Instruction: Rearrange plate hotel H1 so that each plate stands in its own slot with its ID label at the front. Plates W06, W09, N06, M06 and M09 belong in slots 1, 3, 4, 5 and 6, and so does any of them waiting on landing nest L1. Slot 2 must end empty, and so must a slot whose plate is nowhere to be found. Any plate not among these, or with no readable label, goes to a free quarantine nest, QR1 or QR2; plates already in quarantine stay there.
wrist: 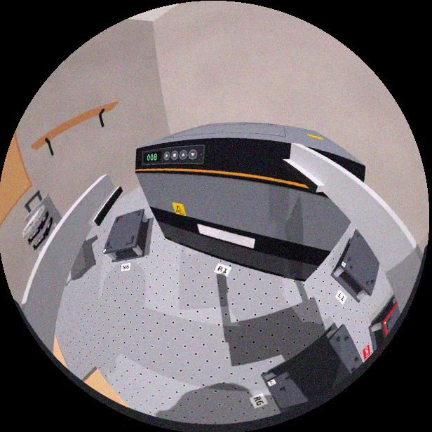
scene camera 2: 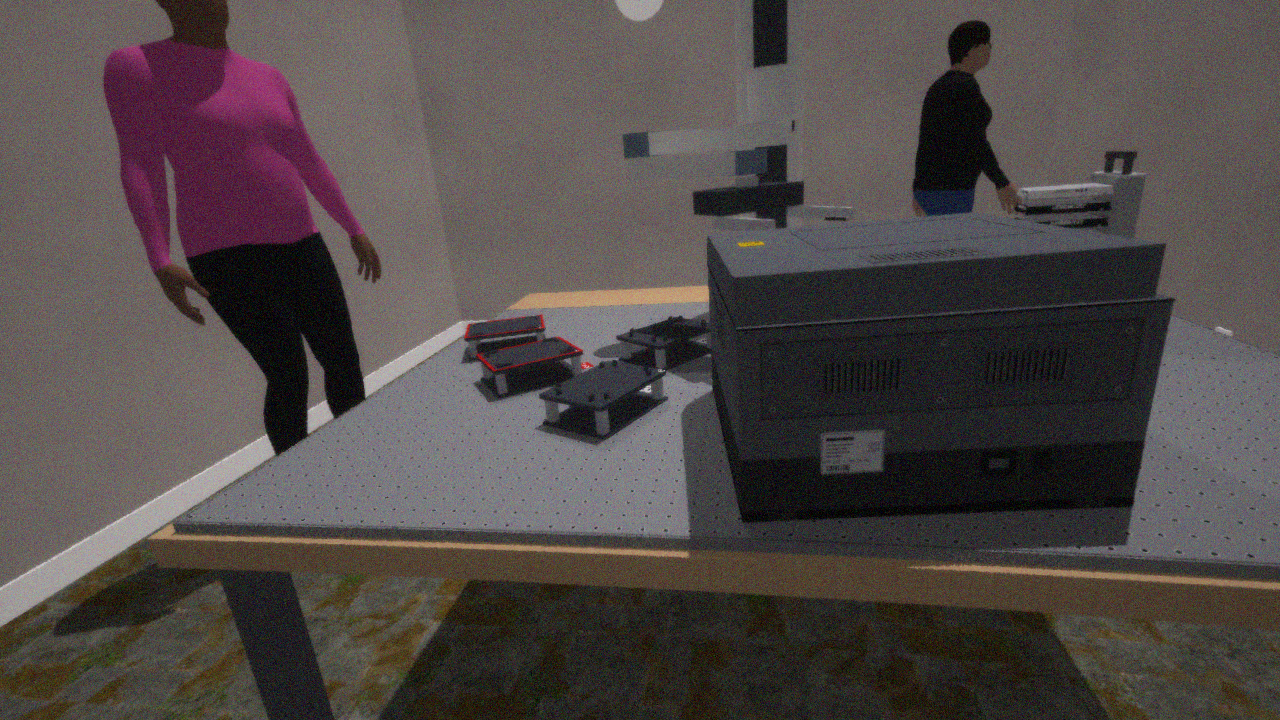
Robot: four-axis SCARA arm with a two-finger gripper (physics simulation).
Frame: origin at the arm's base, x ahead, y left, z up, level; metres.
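Where they show: gripper, fingertip midpoint: (scene camera 2: 814, 220).
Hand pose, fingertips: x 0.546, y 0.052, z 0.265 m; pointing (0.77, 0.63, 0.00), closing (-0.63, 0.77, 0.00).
Observation:
After its pixels a point has its place.
My gripper (scene camera 2: 785, 217) (wrist: 196, 160) is open and empty, in the air on the far side of the grey instrument in scene camera 2. In the wrist view its fingers stand wide apart, in front of the instrument. The plate hotel (scene camera 2: 1123, 201) {x 0.321, y 0.589, z 0.234 m} (wrist: 52, 212), a grey column with a handle, holds white plates stacked flat; their labels and slots are unreadable. Landing nest L1 (scene camera 2: 604, 385) {x 0.737, y -0.266, z 0.063 m} (wrist: 364, 262) is dark and bears no plate. Two red-rimmed quarantine nests (scene camera 2: 529, 355) {x 0.583, y -0.441, z 0.063 m} (scene camera 2: 503, 326) {x 0.378, y -0.574, z 0.063 m} show no plate; part of one red-rimmed nest (wrist: 390, 317) shows at the wrist view's right edge.
The big grey instrument (scene camera 2: 939, 358) {x 0.981, y 0.124, z 0.180 m} (wrist: 240, 200) stands between the hotel and the nests. The dark nest RG (scene camera 2: 662, 333) {x 0.467, y -0.215, z 0.063 m} (wrist: 290, 392) is near L1. Nest N6 (wrist: 127, 232) is left of the instrument in the wrist view. Two people (scene camera 2: 237, 143) (scene camera 2: 953, 134) stand behind the table.

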